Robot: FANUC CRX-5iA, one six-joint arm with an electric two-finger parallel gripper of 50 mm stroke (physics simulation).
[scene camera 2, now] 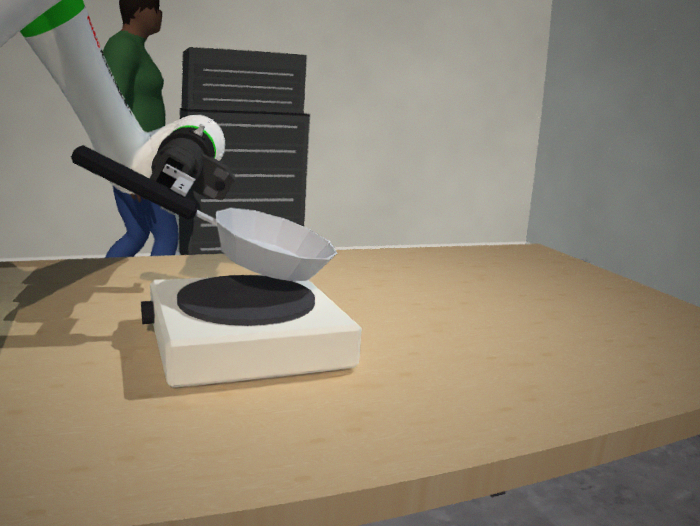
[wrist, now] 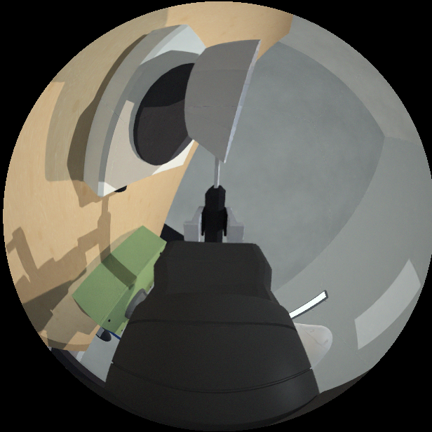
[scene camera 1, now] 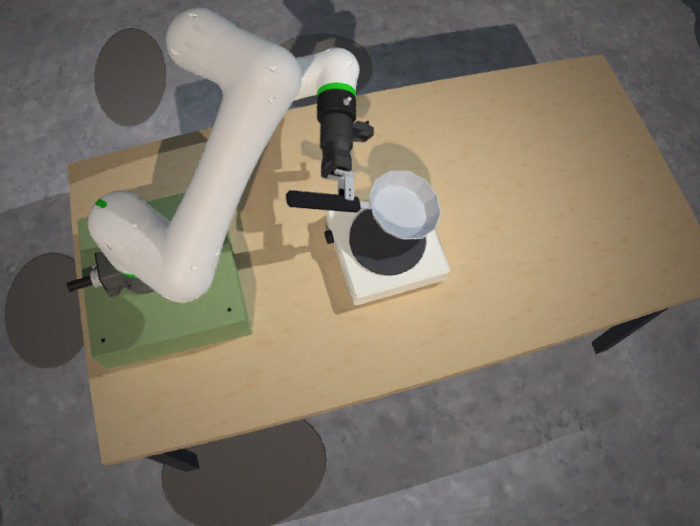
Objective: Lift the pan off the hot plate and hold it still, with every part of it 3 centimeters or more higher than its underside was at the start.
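Frame: origin at the arm's base, x ahead, y left, z up, level; metres.
Seen in the pictures: gripper, fingertip midpoint: point(scene camera 2: 173, 200) point(scene camera 1: 345, 202).
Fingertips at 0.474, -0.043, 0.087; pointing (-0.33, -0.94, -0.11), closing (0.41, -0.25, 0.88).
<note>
A point is followed by its place in that frame, as x, y, z.
The light grey pan point(scene camera 1: 404, 204) @(0.622, -0.051, 0.004) point(scene camera 2: 271, 243) @(0.629, -0.002, 0.011) point(wrist: 217, 95) hangs tilted above the hot plate, its handle end high and its far rim low. In scene camera 2 its lowest part overlaps the back of the black disc, so the gap there is hard to judge. The white hot plate point(scene camera 1: 401, 287) @(0.552, -0.226, -0.056) point(scene camera 2: 265, 359) @(0.552, -0.226, -0.072) point(wrist: 117, 155) has a black disc point(scene camera 1: 384, 257) @(0.536, -0.150, -0.032) point(scene camera 2: 243, 302) @(0.550, -0.135, -0.031) point(wrist: 160, 120) on top. My gripper point(scene camera 1: 348, 197) @(0.474, -0.043, 0.087) point(scene camera 2: 175, 183) @(0.474, -0.043, 0.087) point(wrist: 214, 215) is shut on the black pan handle point(scene camera 1: 316, 200) @(0.407, -0.043, 0.132) point(scene camera 2: 124, 175) @(0.409, -0.055, 0.124) near its pan end.
The wooden table point(scene camera 1: 537, 197) @(1.010, -0.090, -0.105) point(scene camera 2: 509, 350) @(0.917, -0.237, -0.104) carries the hot plate and the green base block point(scene camera 1: 186, 333) @(0.051, -0.194, 0.001) point(wrist: 120, 270) under the arm. A black knob point(scene camera 1: 329, 236) @(0.435, -0.047, -0.055) point(scene camera 2: 147, 312) @(0.434, -0.056, -0.064) sticks out of the hot plate's side. A dark drawer cabinet point(scene camera 2: 265, 135) and a person point(scene camera 2: 135, 84) are behind the table.
</note>
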